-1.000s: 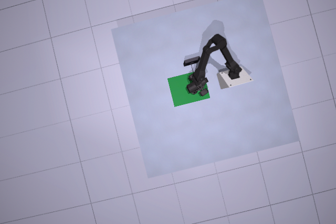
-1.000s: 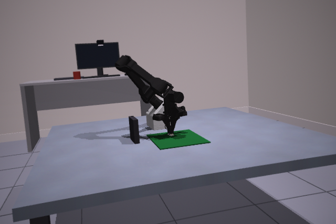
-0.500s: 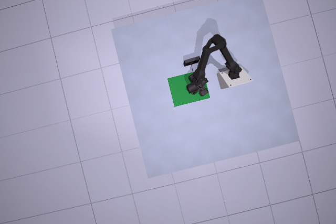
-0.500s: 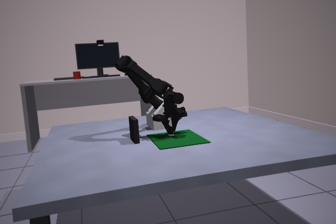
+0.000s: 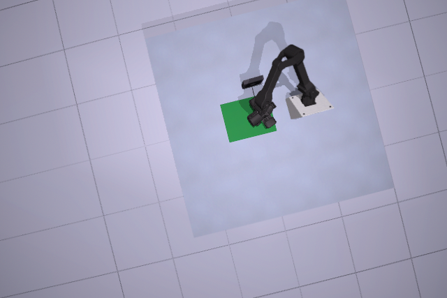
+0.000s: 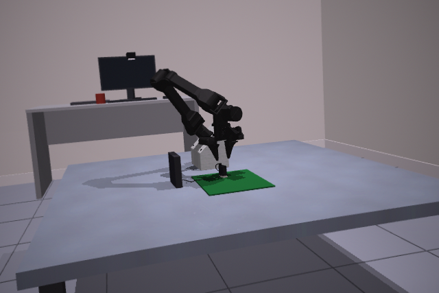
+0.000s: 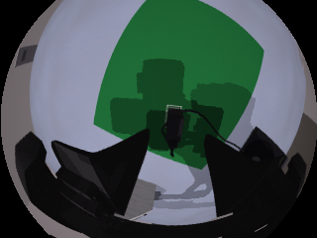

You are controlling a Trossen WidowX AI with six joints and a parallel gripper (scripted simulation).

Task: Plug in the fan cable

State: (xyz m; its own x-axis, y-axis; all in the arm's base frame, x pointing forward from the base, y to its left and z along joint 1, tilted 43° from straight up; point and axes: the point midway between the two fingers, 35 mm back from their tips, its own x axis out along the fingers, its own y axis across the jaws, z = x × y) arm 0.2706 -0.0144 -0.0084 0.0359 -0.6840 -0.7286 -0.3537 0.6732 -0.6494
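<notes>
My gripper tip is 5 cm above the black fan plug and 1 cm past it. Also, from my gripper tip: four-pin header (8 cm below, 1 cm behind); then black fan (19 cm to the right, 2 cm below); then green board (9 cm below, 6 cm ahead, 1 cm to the left).
</notes>
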